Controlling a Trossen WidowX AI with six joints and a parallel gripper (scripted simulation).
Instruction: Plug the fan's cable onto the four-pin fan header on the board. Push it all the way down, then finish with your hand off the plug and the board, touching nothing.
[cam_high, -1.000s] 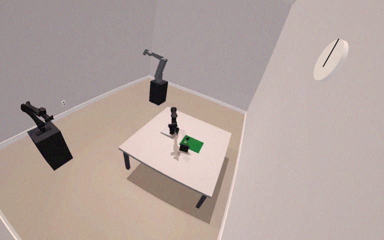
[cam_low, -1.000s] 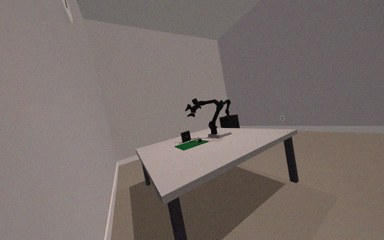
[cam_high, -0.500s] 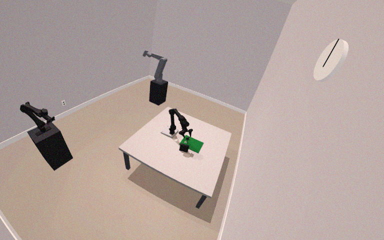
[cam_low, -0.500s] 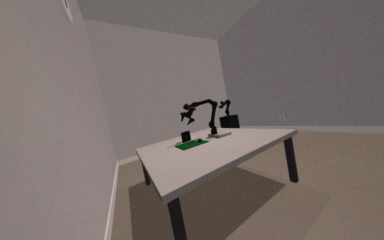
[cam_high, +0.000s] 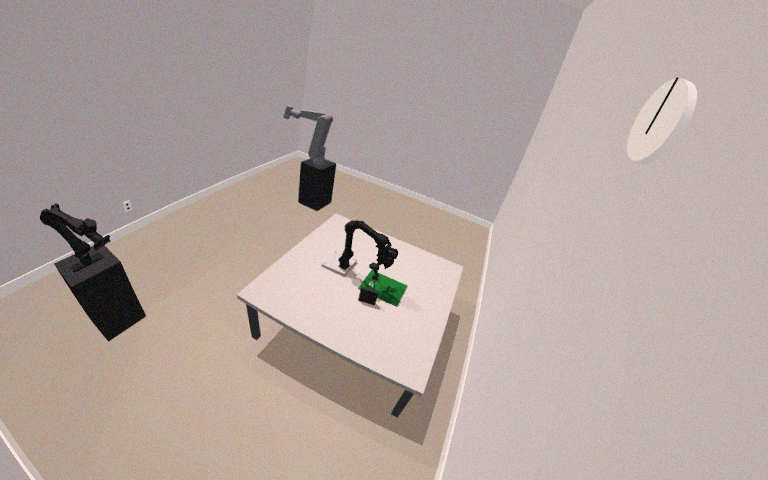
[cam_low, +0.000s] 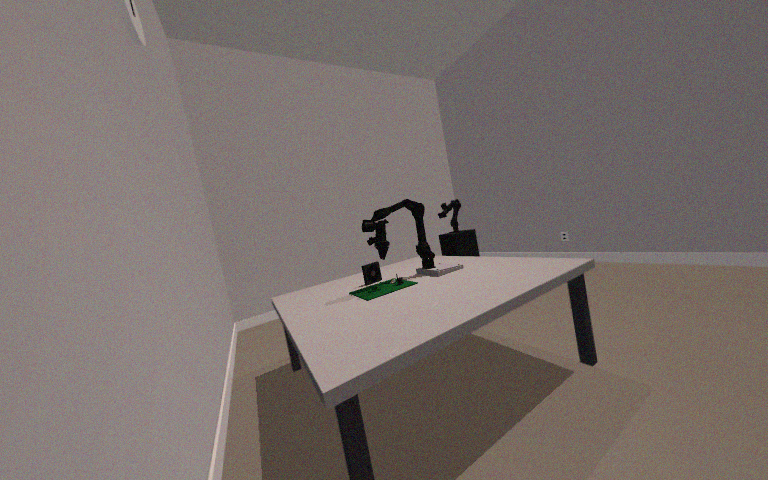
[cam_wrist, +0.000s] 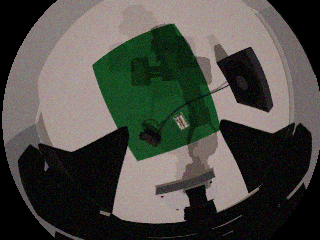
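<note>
The black plug lies 13 cm below my gripper tip, 6 cm to the left of it and 5 cm behind it. Round my gripper tip: pale header 15 cm below, 4 cm behind, 1 cm to the right; then black fan 16 cm to the right, 9 cm below, 1 cm ahead; then green board 16 cm below, 4 cm ahead, 3 cm to the left.
</note>
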